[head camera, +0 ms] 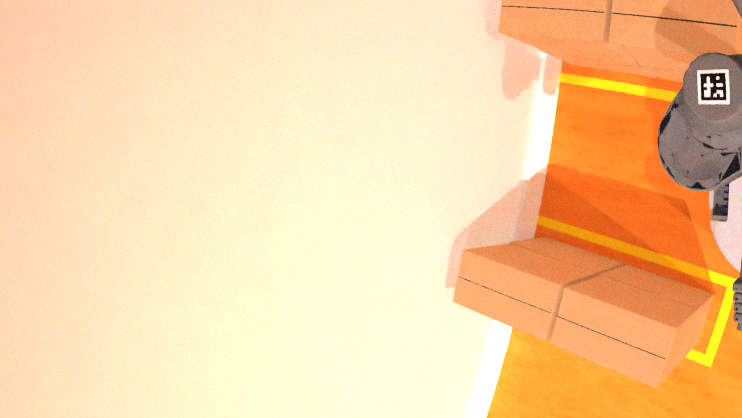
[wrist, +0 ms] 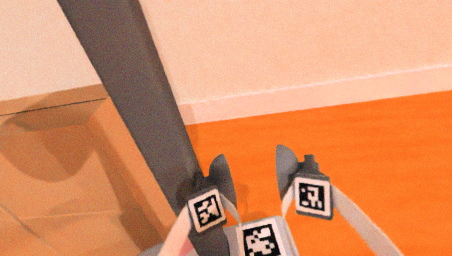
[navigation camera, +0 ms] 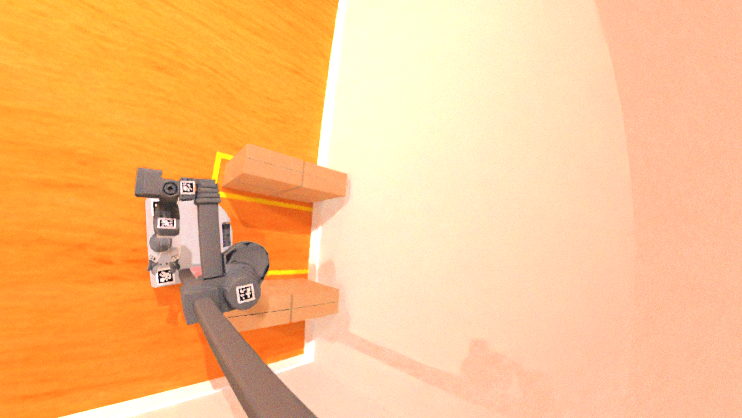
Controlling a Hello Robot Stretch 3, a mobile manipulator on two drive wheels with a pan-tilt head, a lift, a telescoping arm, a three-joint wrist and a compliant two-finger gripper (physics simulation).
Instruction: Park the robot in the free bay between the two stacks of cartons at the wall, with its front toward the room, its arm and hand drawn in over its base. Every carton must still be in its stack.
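Note:
Two carton stacks stand upright at the wall. The stack near my mast [head camera: 560,23] [navigation camera: 314,301] [wrist: 45,165] is partly hidden by my head parts in the navigation view. The far stack [head camera: 617,321] [navigation camera: 275,168] looks whole. The bay [head camera: 612,135] [navigation camera: 285,241] lies between them. My white base [head camera: 729,233] [navigation camera: 190,223] is at its mouth, mostly outside, the rounded edge toward the wall; my front seems to point to the room. My arm [navigation camera: 209,228] is drawn in. My gripper [navigation camera: 164,264] [wrist: 252,167] is open and empty, folded in over the base.
Yellow floor lines [head camera: 623,249] [navigation camera: 264,199] edge the bay beside the stacks. The wall [head camera: 311,207] [navigation camera: 467,155] with its white skirting closes the back of the bay. A side wall [wrist: 325,45] stands beyond the near stack. My dark mast [navigation camera: 249,363] [wrist: 135,90] crosses two views.

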